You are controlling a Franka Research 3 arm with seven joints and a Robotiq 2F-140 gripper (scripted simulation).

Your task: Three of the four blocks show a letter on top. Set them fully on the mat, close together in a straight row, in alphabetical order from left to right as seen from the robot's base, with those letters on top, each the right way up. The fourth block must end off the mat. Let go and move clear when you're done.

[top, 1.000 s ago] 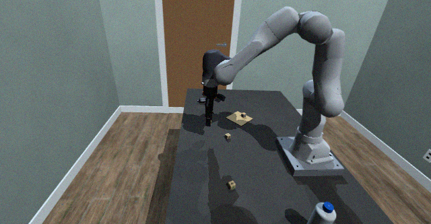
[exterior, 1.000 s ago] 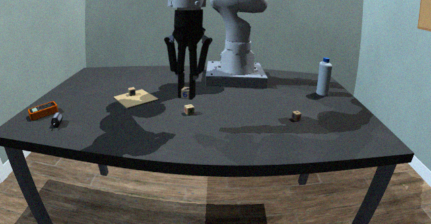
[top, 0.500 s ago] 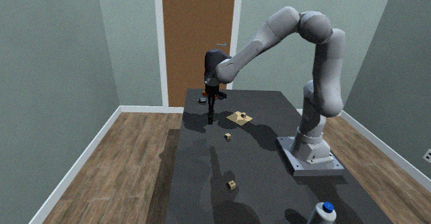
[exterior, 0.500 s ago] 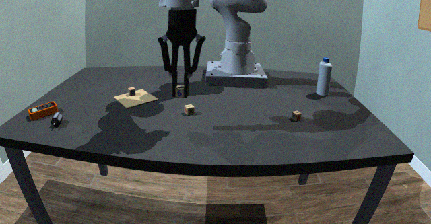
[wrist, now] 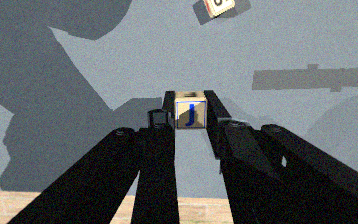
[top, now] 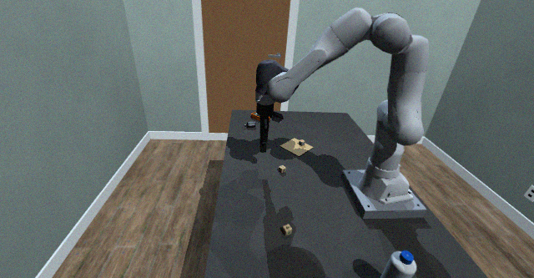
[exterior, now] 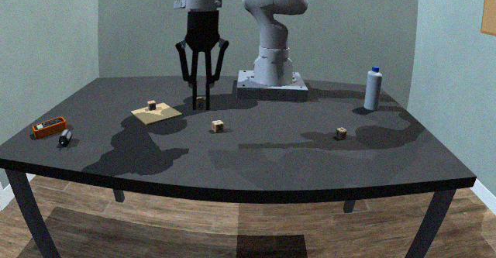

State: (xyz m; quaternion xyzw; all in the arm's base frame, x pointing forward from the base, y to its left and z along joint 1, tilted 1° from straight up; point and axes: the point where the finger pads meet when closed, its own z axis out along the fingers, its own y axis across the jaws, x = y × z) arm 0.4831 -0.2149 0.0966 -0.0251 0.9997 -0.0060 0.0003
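The tan mat is 22 cm behind my hand, 19 cm to the right of it and 13 cm below it. Also, from my hand: block 25 cm behind, 21 cm to the right, 12 cm below; orange device 2 cm behind, 56 cm to the right, 12 cm below.
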